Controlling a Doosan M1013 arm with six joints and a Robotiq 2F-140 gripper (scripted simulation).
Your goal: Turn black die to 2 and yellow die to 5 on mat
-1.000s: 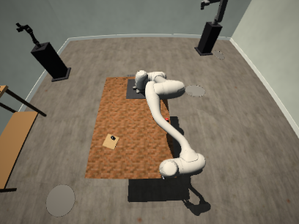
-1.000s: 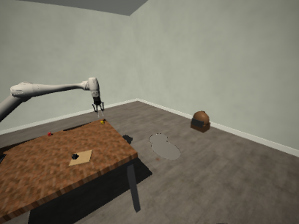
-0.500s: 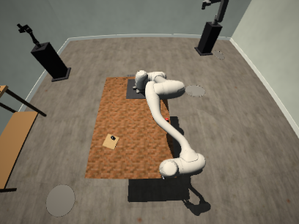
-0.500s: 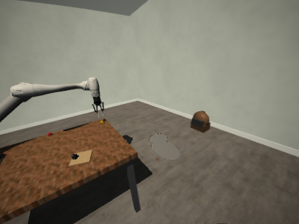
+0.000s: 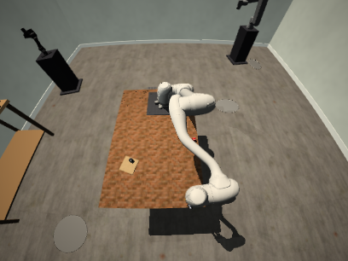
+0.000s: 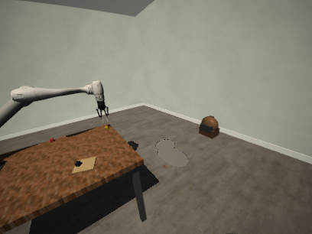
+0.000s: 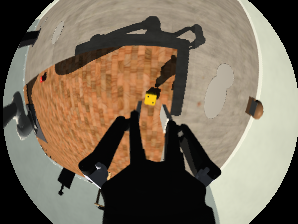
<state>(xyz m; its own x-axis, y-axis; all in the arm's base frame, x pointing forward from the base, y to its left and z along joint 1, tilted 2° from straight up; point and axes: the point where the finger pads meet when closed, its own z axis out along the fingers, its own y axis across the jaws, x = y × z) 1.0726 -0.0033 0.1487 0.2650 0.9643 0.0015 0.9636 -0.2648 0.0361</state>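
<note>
Now: hand 110 mm above the yellow die. From my hand the other things lie so: black die (440 mm to the right, 420 mm behind, 100 mm below); then tan mat (460 mm to the right, 390 mm behind, 120 mm below); then red die (520 mm behind, 200 mm to the left, 110 mm below).
</note>
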